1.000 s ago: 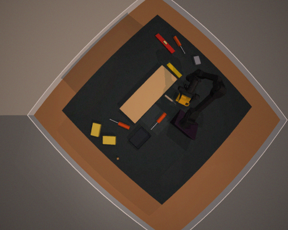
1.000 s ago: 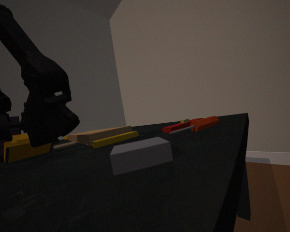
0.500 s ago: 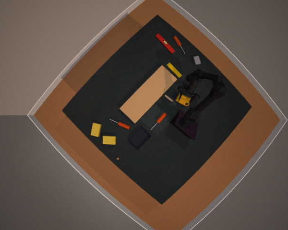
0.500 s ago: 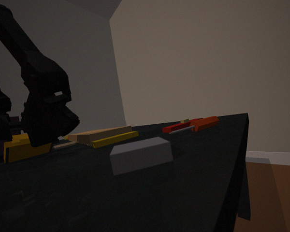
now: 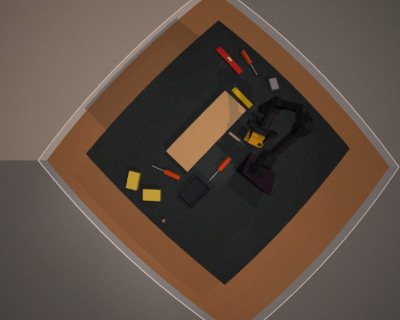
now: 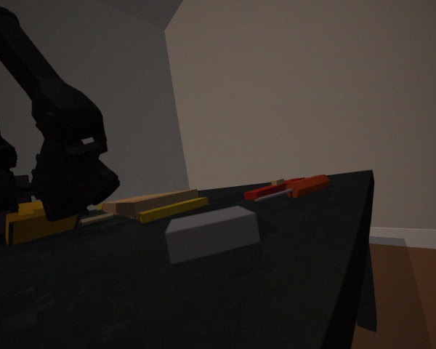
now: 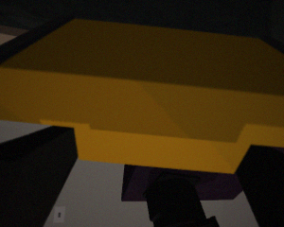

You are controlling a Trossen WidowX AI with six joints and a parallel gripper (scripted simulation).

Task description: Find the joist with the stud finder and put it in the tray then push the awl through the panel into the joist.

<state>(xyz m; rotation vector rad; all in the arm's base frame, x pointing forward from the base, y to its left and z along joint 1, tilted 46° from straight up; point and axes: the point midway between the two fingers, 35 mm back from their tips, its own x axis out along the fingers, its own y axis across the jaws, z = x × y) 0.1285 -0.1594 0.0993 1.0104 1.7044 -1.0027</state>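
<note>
Now: gripper tip 10 mm past the yellow stud finder, 10 mm to the left of it and 10 mm above it. Round my gripper tip: awl (70 mm ahead, 60 mm to the left, 50 mm below); stud finder light (30 mm behind, 10 mm above); yellow bar (250 mm ahead, 150 mm to the right, 50 mm below).
</note>
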